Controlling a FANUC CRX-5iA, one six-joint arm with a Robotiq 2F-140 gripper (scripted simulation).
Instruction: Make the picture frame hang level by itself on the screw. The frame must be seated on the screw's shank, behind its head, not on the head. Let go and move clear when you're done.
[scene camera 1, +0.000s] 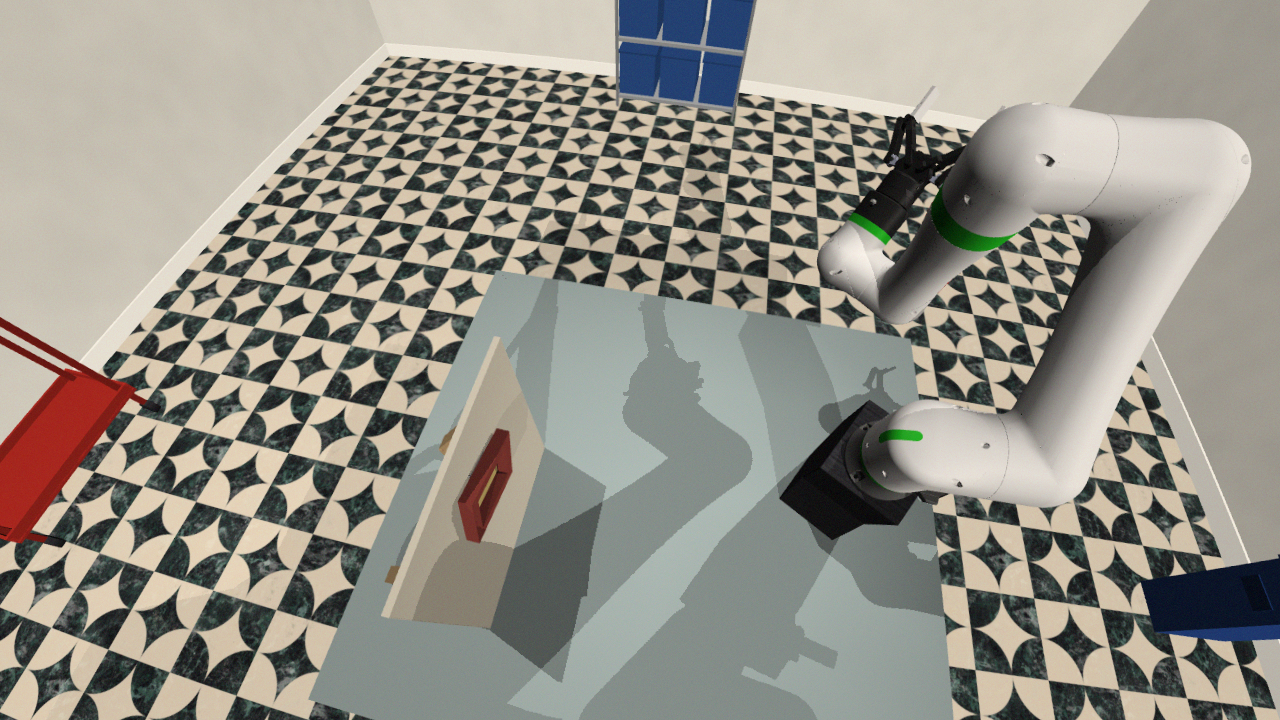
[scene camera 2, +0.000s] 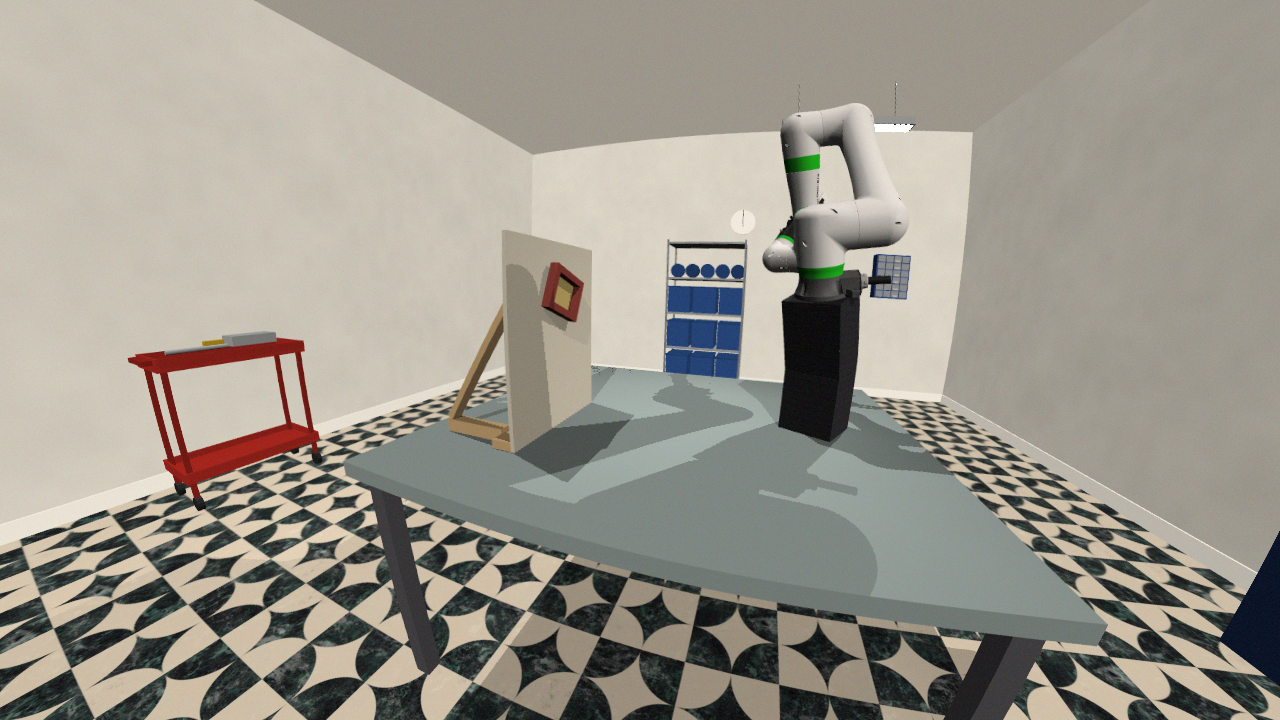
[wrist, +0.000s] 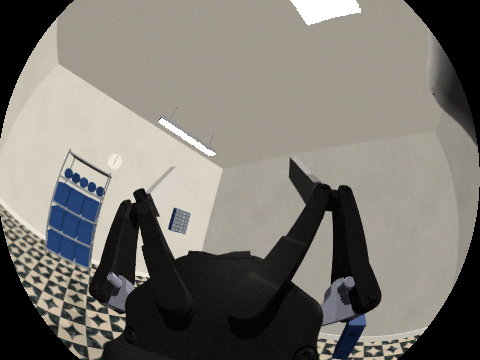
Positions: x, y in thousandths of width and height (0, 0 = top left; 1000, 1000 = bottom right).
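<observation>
There is my gripper (scene camera 1: 757, 138), and the wrist view gives it to me as well (wrist: 484, 476). A red picture frame (scene camera 1: 372, 712) can be seen too, again in scene camera 2 (scene camera 2: 439, 419), though in the wrist view the frame is out of frame. I also see a beige board (scene camera 1: 346, 803).
</observation>
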